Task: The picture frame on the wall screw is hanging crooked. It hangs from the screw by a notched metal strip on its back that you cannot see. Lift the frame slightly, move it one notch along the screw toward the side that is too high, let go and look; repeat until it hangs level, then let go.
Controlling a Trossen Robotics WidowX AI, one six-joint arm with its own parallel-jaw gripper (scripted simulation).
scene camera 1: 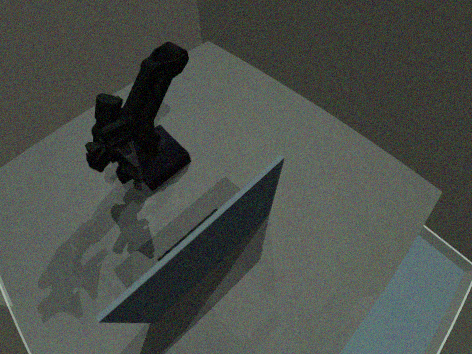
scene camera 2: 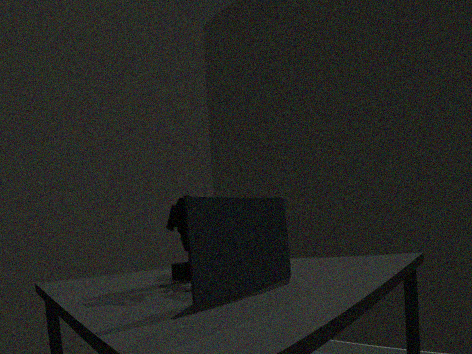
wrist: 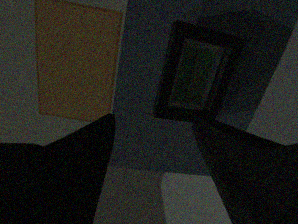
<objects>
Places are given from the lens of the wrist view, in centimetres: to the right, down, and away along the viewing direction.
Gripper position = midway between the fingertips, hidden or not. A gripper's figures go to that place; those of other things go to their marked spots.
my gripper point(wrist: 154, 120): 0, 1, 11
picture frame point(wrist: 199, 63): 9, -9, 29
</objects>
